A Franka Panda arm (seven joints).
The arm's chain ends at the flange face. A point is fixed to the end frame.
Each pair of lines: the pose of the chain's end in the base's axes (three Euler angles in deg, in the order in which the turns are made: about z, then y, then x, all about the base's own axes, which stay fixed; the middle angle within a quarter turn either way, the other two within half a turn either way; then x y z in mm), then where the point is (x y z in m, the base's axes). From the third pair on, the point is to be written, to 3 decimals.
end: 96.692 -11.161 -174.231 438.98 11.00 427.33
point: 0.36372 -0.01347 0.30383
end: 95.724 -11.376 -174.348 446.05 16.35 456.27
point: 0.37096 -0.00923 0.33290
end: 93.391 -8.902 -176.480 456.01 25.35 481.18
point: 0.388 -0.007 0.355
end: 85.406 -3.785 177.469 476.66 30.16 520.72
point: 0.426 -0.021 0.393
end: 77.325 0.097 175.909 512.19 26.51 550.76
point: 0.477 -0.034 0.422
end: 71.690 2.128 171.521 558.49 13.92 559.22
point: 0.533 -0.060 0.435
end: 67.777 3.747 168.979 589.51 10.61 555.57
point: 0.572 -0.071 0.435
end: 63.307 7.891 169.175 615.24 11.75 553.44
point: 0.612 -0.071 0.432
